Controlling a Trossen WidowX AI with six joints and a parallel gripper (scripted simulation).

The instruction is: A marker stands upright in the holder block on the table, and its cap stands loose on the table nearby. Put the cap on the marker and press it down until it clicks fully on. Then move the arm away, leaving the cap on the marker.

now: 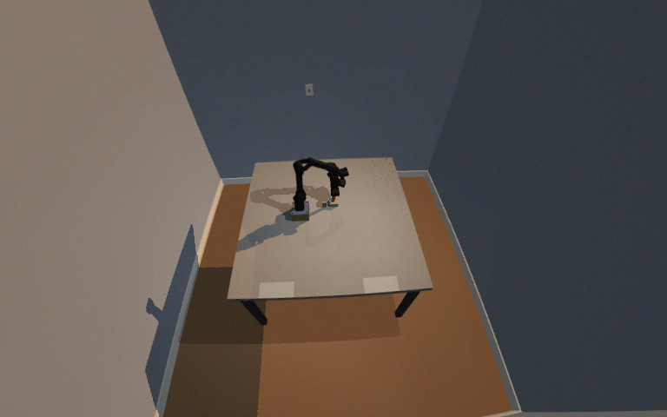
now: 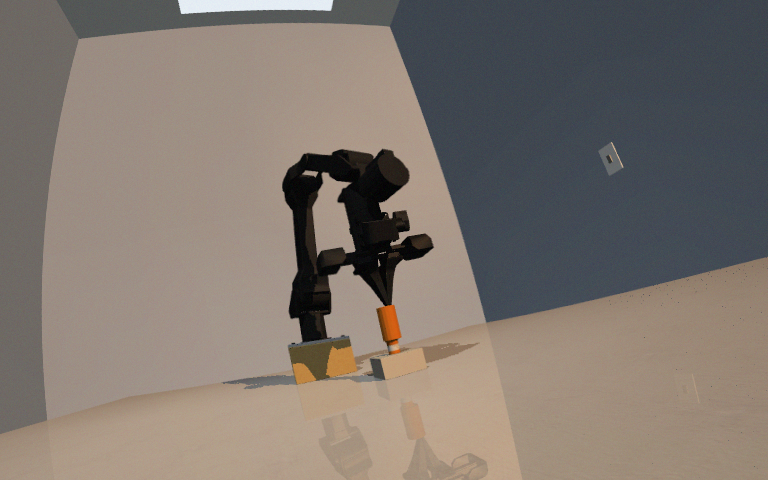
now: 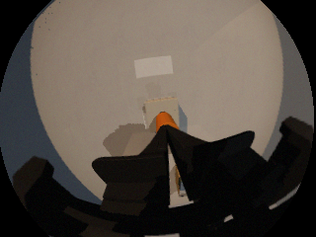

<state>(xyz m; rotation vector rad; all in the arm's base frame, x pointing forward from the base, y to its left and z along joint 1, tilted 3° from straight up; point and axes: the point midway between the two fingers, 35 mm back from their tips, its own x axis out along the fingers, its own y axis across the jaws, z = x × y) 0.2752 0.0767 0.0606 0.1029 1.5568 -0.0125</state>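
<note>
My gripper tip is now 10 mm past the orange cap and 30 mm above it. Also, from my gripper tip: tan holder block (10 mm behind, 90 mm below).
</note>
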